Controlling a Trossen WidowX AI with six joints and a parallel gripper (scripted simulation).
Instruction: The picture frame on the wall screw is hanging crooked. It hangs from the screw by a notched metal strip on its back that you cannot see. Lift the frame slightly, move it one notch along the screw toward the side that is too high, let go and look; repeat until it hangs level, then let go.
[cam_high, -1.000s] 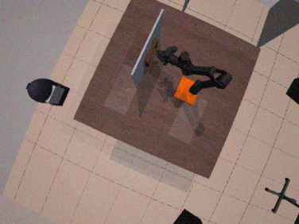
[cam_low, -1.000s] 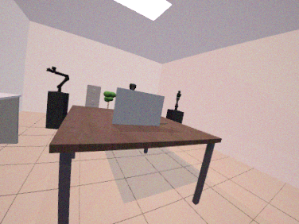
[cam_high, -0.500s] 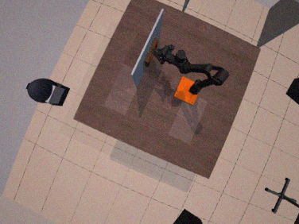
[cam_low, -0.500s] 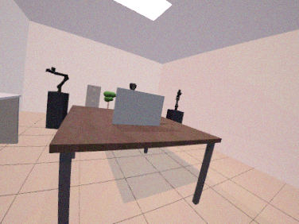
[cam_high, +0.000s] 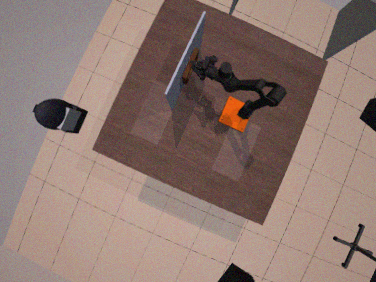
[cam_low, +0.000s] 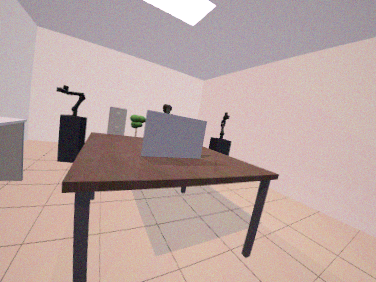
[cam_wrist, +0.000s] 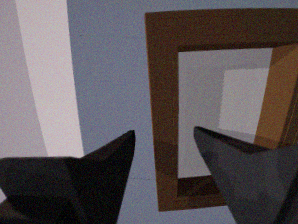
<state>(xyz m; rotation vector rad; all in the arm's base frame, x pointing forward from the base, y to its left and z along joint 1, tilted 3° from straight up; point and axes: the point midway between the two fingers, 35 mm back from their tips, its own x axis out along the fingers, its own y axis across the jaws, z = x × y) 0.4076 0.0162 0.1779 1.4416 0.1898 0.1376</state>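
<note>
The brown picture frame lies 50 mm below my gripper tip, 10 mm to the right of it and 10 mm ahead of it. Also, from my gripper tip: wall panel: 60 mm below, 20 mm ahead.
</note>
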